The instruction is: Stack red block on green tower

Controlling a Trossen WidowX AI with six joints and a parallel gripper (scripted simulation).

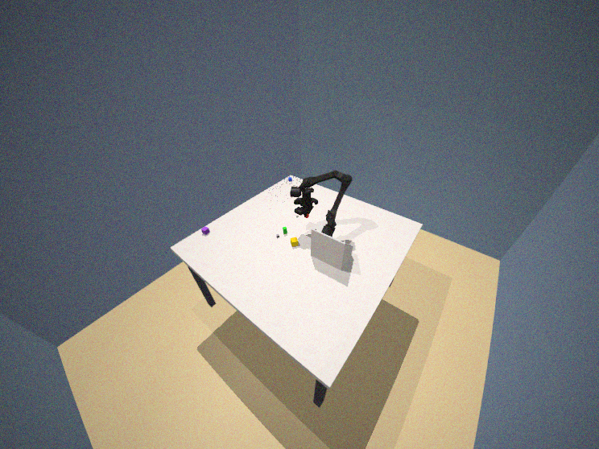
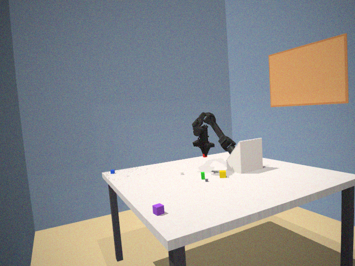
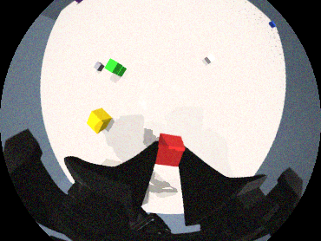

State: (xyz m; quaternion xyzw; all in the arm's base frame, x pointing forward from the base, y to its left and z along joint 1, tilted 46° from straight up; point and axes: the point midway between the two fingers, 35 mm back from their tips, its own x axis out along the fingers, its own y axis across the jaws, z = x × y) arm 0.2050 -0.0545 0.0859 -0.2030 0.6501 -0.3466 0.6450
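Now: gripper tip 140 mm short of the grey piece, 170 mm to the right of it and 120 mm above it. The rest, counted from my gripper tip: red block: right at my gripper tip; then purple cube: 620 mm ahead, 390 mm to the left, 110 mm below; then yellow cube: 170 mm to the left, 100 mm below.
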